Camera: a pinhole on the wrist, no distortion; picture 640 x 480 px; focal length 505.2 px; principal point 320.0 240.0 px. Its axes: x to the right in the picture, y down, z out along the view. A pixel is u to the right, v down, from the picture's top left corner.
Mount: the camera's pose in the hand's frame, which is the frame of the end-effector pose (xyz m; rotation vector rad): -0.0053 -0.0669 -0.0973 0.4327 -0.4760 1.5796
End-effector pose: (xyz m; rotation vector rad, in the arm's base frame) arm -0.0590 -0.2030 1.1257 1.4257 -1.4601 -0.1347
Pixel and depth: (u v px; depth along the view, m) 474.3 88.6 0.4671
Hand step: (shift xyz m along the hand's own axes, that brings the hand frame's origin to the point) 0.1210 -0.1954 0.3778
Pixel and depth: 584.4 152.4 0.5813
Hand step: 0.0708 -0.1241 0.5596
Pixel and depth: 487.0 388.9 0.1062
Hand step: -0.0398 -0.0968 0.0095
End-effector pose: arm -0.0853 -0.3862 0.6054 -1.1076 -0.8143 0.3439
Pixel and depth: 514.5 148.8 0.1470
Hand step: 0.0162 -0.0983 0.0578
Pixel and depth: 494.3 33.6 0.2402
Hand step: 0.0852 -0.1238 0.1532
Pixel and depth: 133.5 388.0 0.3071
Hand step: -0.0912 -0.3332 0.0949
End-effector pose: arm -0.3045 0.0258 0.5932 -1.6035 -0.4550 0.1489
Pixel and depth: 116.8 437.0 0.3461
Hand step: -0.1349 -0.3782 0.1117
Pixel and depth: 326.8 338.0 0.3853
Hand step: -0.0841 -0.2758 0.2255
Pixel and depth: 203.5 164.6 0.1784
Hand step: 0.0220 -0.1973 0.0311
